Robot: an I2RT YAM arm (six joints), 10 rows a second.
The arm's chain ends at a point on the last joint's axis. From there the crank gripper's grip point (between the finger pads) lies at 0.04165 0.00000 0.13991 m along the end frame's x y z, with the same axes.
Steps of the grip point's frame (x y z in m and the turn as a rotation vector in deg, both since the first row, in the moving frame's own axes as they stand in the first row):
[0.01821, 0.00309, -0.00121, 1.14, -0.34, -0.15]
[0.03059, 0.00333, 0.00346, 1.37, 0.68, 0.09]
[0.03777, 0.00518, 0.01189, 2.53, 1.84, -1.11]
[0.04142, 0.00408, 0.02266, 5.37, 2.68, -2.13]
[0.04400, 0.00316, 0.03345, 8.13, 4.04, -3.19]
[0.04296, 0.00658, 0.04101, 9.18, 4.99, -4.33]
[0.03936, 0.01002, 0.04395, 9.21, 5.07, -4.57]
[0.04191, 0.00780, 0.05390, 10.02, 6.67, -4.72]
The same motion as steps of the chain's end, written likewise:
[0.01904, 0.00598, -0.00143, 1.14, -0.34, -0.15]
[0.02893, 0.00660, 0.00400, 1.37, 0.68, 0.09]
[0.03337, 0.01217, 0.01345, 2.53, 1.84, -1.11]
[0.03521, 0.01874, 0.02544, 5.37, 2.68, -2.13]
[0.03490, 0.02529, 0.03829, 8.13, 4.04, -3.19]
[0.03197, 0.03215, 0.04718, 9.18, 4.99, -4.33]
[0.02825, 0.03586, 0.05022, 9.21, 5.07, -4.57]
[0.02719, 0.03571, 0.06208, 10.02, 6.67, -4.72]

